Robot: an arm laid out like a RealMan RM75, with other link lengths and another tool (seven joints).
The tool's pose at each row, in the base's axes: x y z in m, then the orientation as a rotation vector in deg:
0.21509 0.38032 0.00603 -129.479 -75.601 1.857
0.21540 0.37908 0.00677 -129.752 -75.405 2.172
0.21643 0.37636 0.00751 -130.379 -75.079 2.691
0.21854 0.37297 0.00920 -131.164 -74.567 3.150
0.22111 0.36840 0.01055 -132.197 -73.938 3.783
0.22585 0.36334 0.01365 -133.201 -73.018 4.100
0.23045 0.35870 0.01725 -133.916 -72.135 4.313
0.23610 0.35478 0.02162 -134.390 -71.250 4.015
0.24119 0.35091 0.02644 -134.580 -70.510 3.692
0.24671 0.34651 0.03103 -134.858 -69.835 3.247
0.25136 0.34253 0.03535 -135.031 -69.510 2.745
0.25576 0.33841 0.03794 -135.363 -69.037 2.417
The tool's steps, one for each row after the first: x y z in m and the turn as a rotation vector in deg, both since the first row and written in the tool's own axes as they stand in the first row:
-0.00068 0.00041 -0.00125 -0.036 -0.212 0.280
-0.00219 0.00197 -0.00331 -0.238 -0.621 0.808
-0.00347 0.00425 -0.00678 -0.524 -0.975 1.493
-0.00554 0.00751 -0.01057 -0.913 -1.479 2.369
-0.00647 0.01193 -0.01667 -1.292 -1.668 3.348
-0.00701 0.01586 -0.02299 -1.493 -1.711 4.181
-0.00624 0.02000 -0.02996 -1.676 -1.354 4.833
-0.00561 0.02348 -0.03715 -1.691 -0.939 5.294
-0.00524 0.02761 -0.04447 -1.844 -0.506 5.722
-0.00505 0.03100 -0.05115 -2.049 -0.135 5.887
-0.00551 0.03501 -0.05633 -2.277 0.128 6.231

